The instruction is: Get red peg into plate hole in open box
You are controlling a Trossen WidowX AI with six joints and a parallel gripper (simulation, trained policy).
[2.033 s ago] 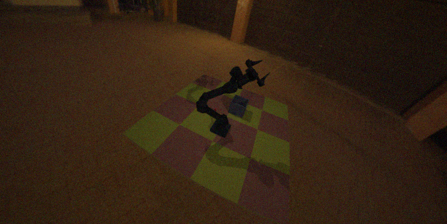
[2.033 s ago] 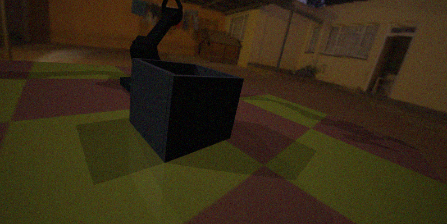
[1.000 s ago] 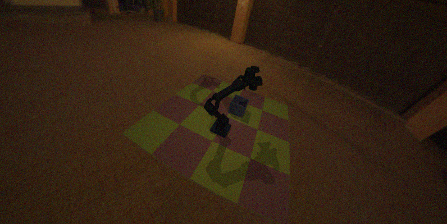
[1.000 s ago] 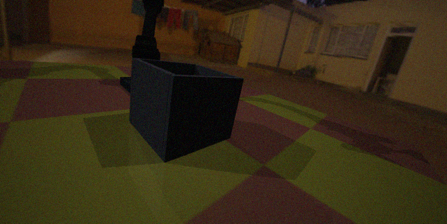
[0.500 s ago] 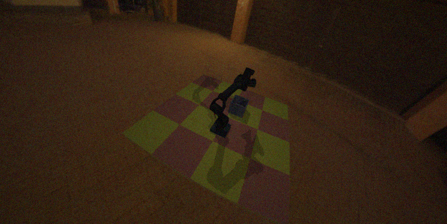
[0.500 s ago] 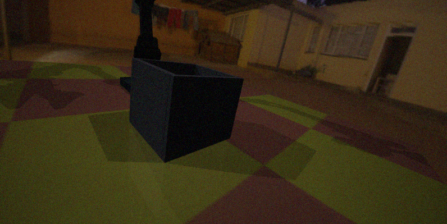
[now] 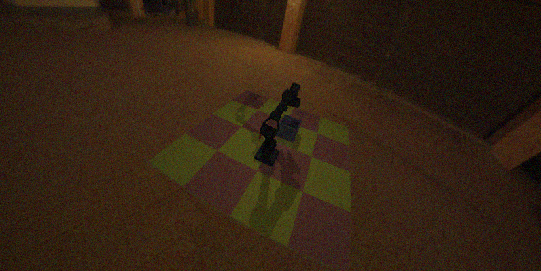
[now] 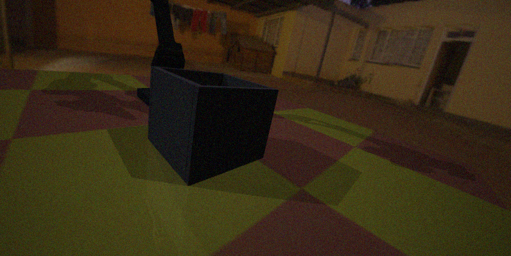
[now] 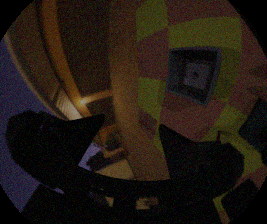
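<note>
My gripper tip is now 30 cm above the red peg, 17 cm past it and 11 cm to the right of it.
</note>
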